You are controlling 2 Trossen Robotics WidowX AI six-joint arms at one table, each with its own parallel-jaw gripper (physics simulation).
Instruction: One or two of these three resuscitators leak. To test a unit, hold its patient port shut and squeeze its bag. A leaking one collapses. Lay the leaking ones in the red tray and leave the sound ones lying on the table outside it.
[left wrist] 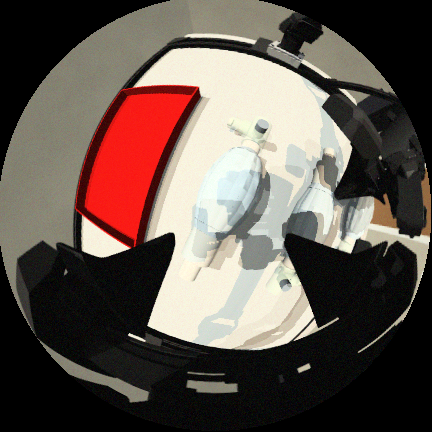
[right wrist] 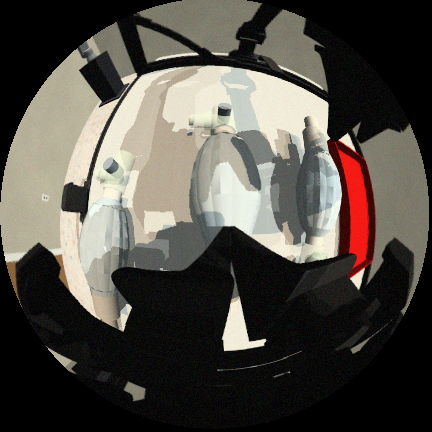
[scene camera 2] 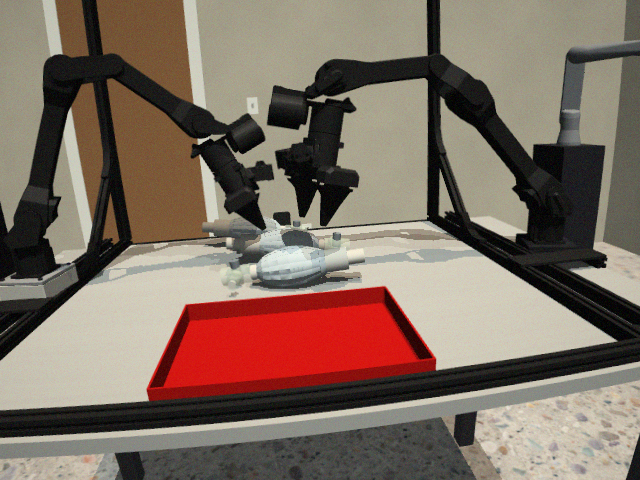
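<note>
Three pale resuscitators lie on the table behind the red tray. The nearest unit lies beside the tray, its bag rounded. The middle unit also has a rounded bag; its tail end is partly hidden in the right wrist view. The far unit is partly hidden in the scene view. My left gripper is open and empty above the units. My right gripper is shut and empty over the middle unit; contact is unclear.
A small black block stands at the table's back edge. Black frame rails run along the table's edges, with upright posts at the back. The two forearms are close together above the units.
</note>
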